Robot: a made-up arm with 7 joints.
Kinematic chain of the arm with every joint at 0, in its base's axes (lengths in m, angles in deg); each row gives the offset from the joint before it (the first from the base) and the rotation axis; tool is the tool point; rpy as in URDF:
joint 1: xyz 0 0 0.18 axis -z
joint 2: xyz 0 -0.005 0.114 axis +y
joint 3: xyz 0 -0.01 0.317 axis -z
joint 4: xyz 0 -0.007 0.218 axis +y
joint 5: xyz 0 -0.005 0.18 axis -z
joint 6: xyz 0 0 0.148 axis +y
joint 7: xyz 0 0 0.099 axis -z
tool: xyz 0 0 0 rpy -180 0 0
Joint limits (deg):
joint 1: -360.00..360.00
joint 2: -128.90..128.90
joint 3: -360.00..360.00
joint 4: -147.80..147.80
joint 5: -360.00..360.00
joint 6: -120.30..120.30
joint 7: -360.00..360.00
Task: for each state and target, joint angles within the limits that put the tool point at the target. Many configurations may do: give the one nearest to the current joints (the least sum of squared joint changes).
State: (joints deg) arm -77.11 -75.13 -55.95 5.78 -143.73 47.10 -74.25
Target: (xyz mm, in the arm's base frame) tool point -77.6 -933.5 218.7
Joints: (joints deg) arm -83.13 -91.81 -55.97 1.66 -143.98 41.97 -74.25
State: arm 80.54 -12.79 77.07 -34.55 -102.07 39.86 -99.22
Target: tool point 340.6 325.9 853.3
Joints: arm 84.19 -22.01 73.31 -73.39 -108.67 45.28 -99.22
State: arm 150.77 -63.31 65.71 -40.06 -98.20 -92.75 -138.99
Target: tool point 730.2 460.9 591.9
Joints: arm 146.71 -63.43 64.27 -15.35 -104.51 -59.49 -138.99
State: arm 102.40 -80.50 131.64 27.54 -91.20 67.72 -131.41
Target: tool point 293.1 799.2 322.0
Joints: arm 125.11 -82.27 134.52 35.47 -89.00 77.46 -131.41
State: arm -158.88 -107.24 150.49 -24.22 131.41 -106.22 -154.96
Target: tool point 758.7 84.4 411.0
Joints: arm -186.46 -95.82 156.99 -50.21 121.84 -120.30 -154.96
